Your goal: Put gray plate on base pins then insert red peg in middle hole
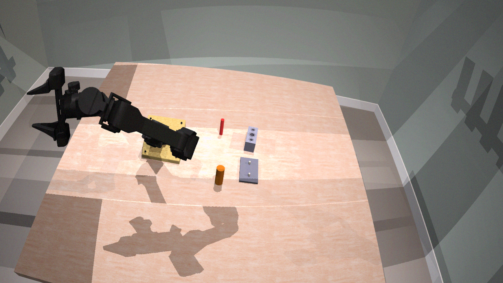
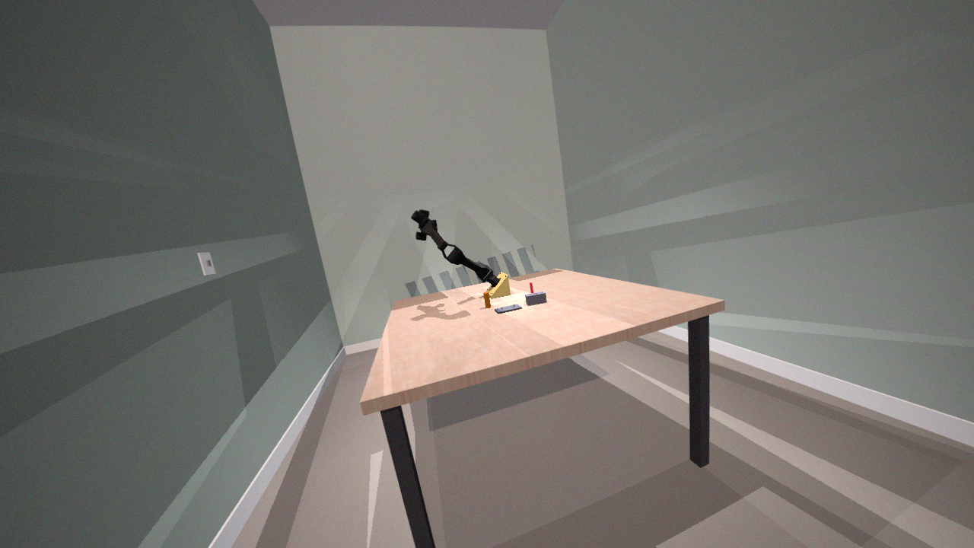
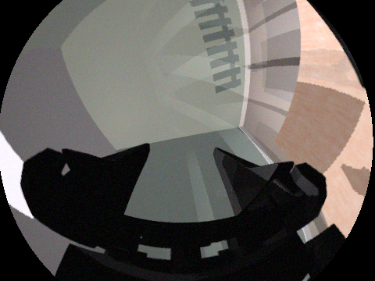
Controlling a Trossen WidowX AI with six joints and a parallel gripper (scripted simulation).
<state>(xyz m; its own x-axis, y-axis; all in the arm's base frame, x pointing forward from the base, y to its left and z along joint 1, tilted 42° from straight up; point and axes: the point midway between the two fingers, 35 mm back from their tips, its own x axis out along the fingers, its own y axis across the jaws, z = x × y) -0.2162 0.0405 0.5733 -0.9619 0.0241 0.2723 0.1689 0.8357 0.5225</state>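
Now: the gray plate 69 cm ahead of my gripper tip, 39 cm to the left of it and 45 cm below it. Round my gripper tip: orange cylinder (54 cm ahead, 19 cm to the left, 45 cm below); then red peg (57 cm ahead, 45 cm to the left, 45 cm below); then gray base (66 cm ahead, 25 cm to the left, 48 cm below).
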